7 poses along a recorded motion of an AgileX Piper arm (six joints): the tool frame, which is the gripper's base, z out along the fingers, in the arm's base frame.
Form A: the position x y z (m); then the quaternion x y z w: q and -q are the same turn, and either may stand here.
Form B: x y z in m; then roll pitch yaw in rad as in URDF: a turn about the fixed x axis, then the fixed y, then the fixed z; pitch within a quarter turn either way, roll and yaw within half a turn. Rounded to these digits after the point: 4 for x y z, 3 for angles.
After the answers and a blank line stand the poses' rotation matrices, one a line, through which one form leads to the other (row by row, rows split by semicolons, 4 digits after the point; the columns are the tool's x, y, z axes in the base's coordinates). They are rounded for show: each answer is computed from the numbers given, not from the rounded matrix.
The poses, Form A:
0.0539, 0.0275, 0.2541, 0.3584, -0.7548, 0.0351, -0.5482
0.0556, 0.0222, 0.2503, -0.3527, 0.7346, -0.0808, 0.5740
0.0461, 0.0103, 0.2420, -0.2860, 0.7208, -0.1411, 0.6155
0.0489, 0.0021, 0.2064, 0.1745, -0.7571, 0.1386, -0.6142
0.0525, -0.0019, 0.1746, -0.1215, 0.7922, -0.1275, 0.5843
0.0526, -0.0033, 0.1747, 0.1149, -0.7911, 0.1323, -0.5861
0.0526, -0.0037, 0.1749, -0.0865, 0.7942, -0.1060, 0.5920
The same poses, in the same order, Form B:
0.0539, 0.0275, 0.2541, -2.297, 0.931, -1.811
0.0556, 0.0222, 0.2503, -2.130, 0.905, -1.721
0.0461, 0.0103, 0.2420, -1.921, 0.938, -1.705
0.0489, 0.0021, 0.2064, -2.025, 1.079, -1.973
0.0525, -0.0019, 0.1746, -2.262, 1.108, -2.271
0.0526, -0.0033, 0.1747, -2.251, 1.113, -2.276
0.0526, -0.0037, 0.1749, -2.367, 1.173, -2.395

-0.1420 -0.5026 0.8528; -0.5796 0.7406 0.3400; -0.8025 -0.4460 -0.3964
-0.0923 -0.4254 0.9003; -0.6109 0.7382 0.2862; -0.7863 -0.5236 -0.3280
-0.0788 -0.2386 0.9679; -0.5859 0.7966 0.1486; -0.8065 -0.5554 -0.2026
-0.1847 -0.0940 0.9783; -0.4344 0.9007 0.0045; -0.8816 -0.4242 -0.2072
-0.2877 -0.0435 0.9567; -0.3415 0.9380 -0.0600; -0.8948 -0.3440 -0.2847
-0.2866 -0.0267 0.9577; -0.3369 0.9386 -0.0746; -0.8969 -0.3440 -0.2780
-0.2841 -0.0119 0.9587; -0.2629 0.9626 -0.0660; -0.9221 -0.2708 -0.2766

